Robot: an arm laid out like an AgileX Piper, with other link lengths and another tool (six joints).
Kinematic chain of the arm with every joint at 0, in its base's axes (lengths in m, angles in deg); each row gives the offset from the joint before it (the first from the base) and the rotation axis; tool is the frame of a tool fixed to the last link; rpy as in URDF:
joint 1: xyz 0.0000 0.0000 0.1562 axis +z
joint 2: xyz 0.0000 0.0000 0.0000 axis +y
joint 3: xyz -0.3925 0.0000 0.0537 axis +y
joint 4: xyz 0.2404 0.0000 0.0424 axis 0.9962 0 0.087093
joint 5: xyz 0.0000 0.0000 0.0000 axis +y
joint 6: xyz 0.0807 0.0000 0.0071 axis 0.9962 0 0.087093
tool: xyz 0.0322 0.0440 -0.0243 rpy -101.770 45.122 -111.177
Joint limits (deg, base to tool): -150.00..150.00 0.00..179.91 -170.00..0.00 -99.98..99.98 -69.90..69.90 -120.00..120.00
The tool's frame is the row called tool.
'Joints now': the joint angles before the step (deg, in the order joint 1, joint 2, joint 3, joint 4, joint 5, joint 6). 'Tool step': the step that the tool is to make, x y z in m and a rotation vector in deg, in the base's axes. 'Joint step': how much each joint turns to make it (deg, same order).
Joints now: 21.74, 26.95, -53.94, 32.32, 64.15, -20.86
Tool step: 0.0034, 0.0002, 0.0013, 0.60, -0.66, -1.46
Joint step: 0.01, 0.01, 0.00, -0.89, -1.46, 0.84
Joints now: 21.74, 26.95, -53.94, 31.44, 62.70, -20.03
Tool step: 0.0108, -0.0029, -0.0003, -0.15, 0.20, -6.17
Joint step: 0.01, 0.01, -0.01, -5.87, -2.28, 5.33
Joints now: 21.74, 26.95, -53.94, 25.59, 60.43, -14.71
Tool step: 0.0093, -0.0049, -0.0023, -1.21, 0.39, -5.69
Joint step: 0.01, 0.00, 0.00, -6.34, -0.90, 4.97
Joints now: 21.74, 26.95, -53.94, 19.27, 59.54, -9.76
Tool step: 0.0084, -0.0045, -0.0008, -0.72, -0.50, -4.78
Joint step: 0.00, 0.00, 0.01, -5.31, -1.23, 3.96
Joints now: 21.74, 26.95, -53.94, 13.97, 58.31, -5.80
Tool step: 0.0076, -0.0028, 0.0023, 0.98, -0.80, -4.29
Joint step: 0.00, 0.00, -0.01, -4.09, -1.89, 4.34
